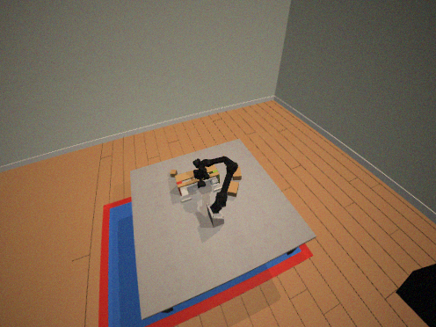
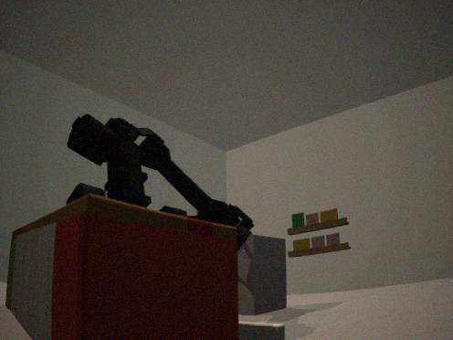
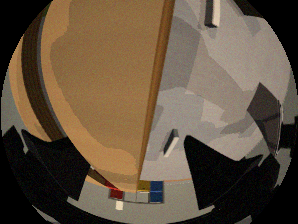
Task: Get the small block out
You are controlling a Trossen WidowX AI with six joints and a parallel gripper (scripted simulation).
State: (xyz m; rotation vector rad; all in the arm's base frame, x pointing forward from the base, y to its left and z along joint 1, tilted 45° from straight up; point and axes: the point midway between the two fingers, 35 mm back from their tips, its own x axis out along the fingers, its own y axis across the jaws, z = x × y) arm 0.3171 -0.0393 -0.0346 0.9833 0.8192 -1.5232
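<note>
Right now my gripper tip is 6 cm short of the small block and 2 cm to the right of it. Also, from my gripper tip: thin stick (40 cm to the right, 22 cm ahead, 8 cm below); then box (3 cm to the right, 3 cm below, 3 cm ahead).
</note>
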